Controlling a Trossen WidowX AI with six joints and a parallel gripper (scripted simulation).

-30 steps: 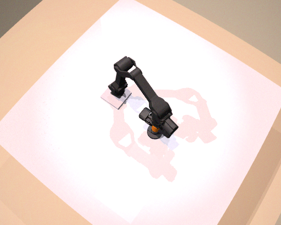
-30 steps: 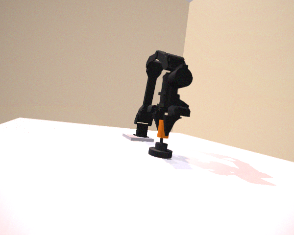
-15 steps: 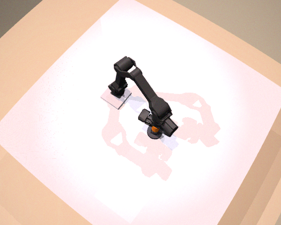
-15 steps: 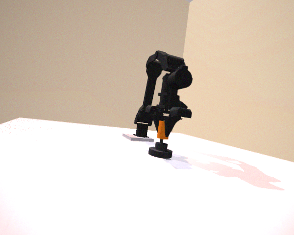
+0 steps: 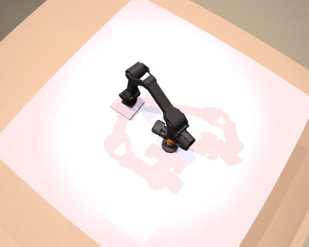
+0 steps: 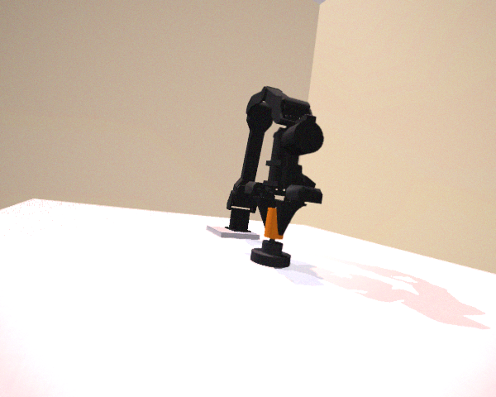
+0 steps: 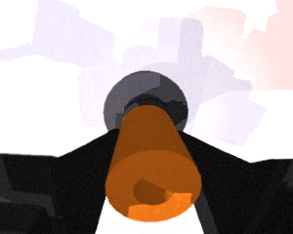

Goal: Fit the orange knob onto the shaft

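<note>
The pedestal lies 30 mm below my gripper tip. Round my gripper tip: orange knob: 20 mm above.
</note>
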